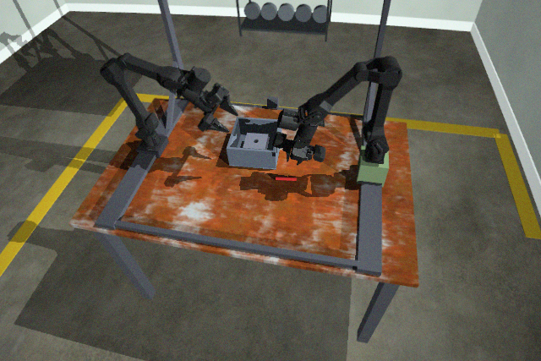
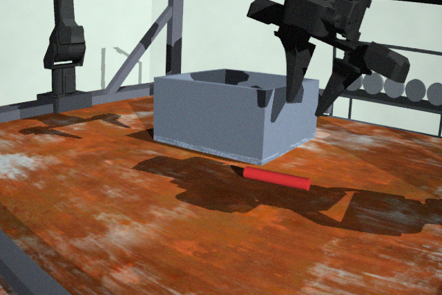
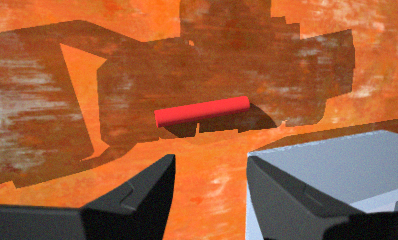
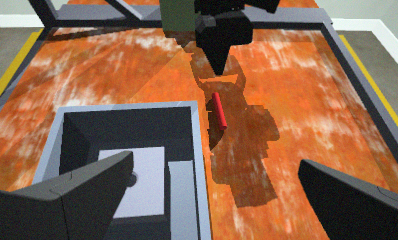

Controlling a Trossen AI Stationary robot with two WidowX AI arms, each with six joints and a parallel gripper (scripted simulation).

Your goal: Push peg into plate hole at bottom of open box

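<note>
My left gripper is now 120 mm above the red peg, 30 mm to the left of it and 10 mm short of it. Round my left hand: grey plate 180 mm to the right, 120 mm behind, 80 mm below; grey box 180 mm to the right, 120 mm behind, 100 mm below.
</note>
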